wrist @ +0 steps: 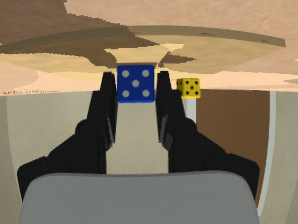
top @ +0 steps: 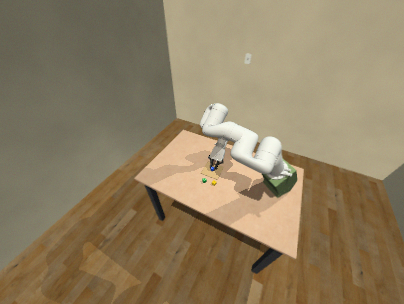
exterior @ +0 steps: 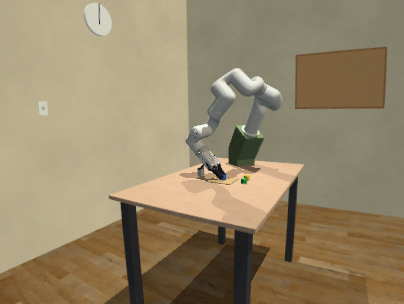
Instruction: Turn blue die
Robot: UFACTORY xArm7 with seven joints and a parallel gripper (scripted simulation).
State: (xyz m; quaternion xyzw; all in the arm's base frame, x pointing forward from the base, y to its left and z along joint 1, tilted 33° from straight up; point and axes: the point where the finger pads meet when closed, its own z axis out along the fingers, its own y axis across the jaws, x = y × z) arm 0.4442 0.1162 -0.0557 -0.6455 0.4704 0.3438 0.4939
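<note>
Now: hand 20 mm above the blue die and 10 mm to the right of it. From my hand the other things lie so: tan mat 30 mm below, 10 mm to the left; yellow die 110 mm to the left, 90 mm behind, 20 mm below; green die 140 mm to the left, 20 mm below, 20 mm behind.
</note>
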